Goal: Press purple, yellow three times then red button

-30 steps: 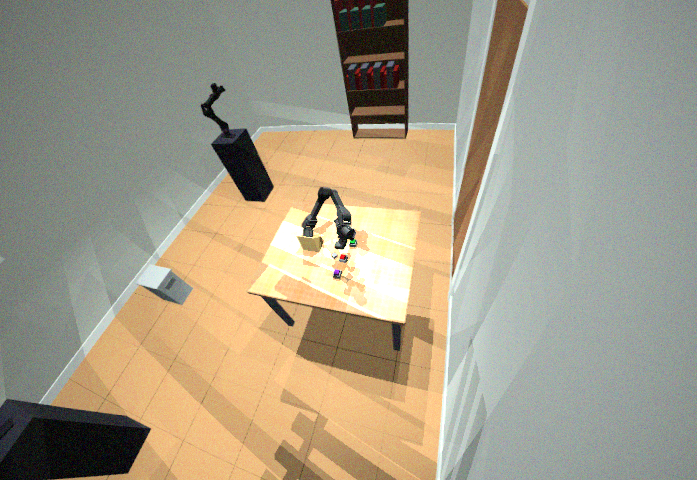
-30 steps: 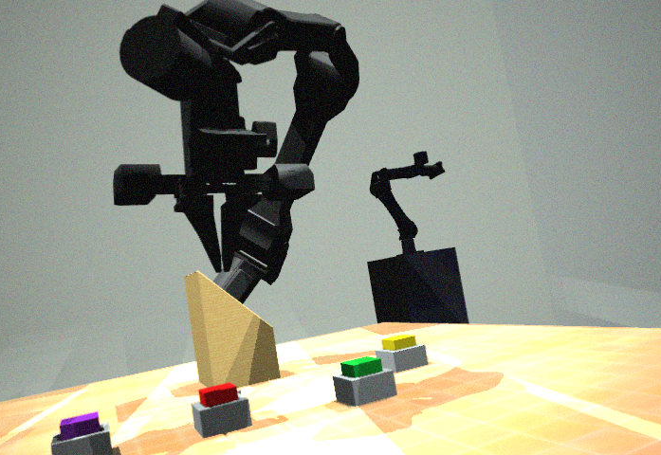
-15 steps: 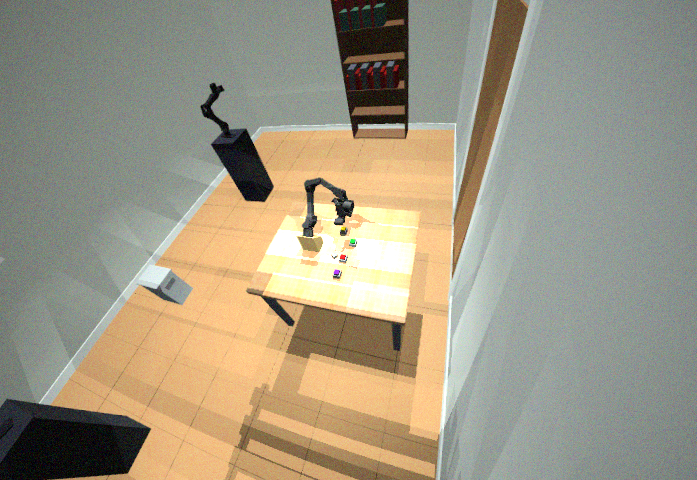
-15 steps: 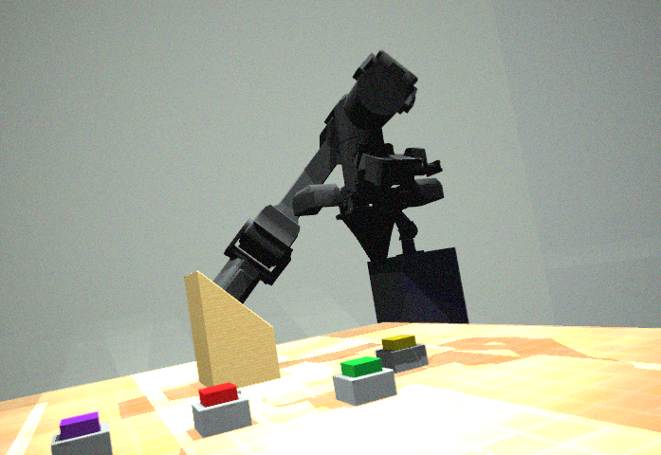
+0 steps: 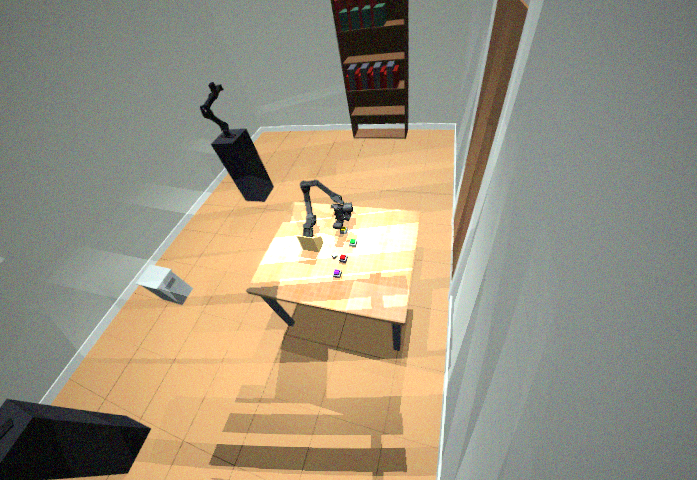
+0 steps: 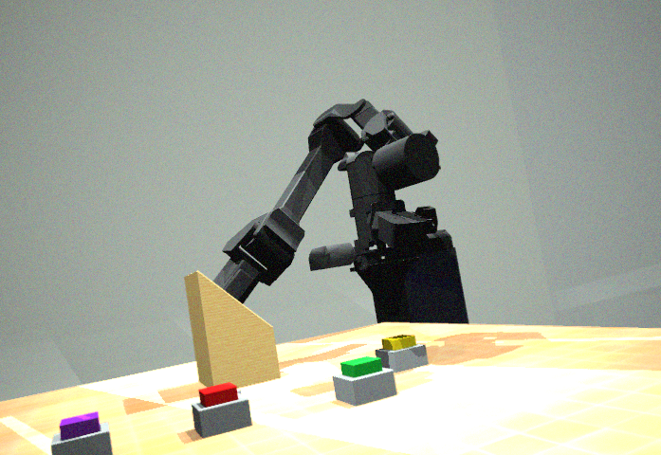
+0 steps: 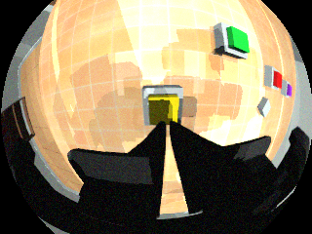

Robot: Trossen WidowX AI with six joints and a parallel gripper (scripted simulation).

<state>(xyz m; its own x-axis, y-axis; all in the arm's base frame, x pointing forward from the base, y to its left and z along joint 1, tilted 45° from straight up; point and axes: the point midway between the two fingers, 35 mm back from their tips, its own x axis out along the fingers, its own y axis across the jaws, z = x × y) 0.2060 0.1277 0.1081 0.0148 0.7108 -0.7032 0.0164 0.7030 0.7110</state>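
The yellow button lies 3 cm below my gripper tip. Also, from my gripper tip: red button (25 cm to the right, 7 cm ahead, 3 cm below); then purple button (38 cm to the right, 6 cm ahead, 3 cm below); then green button (11 cm to the right, 10 cm ahead, 3 cm below).
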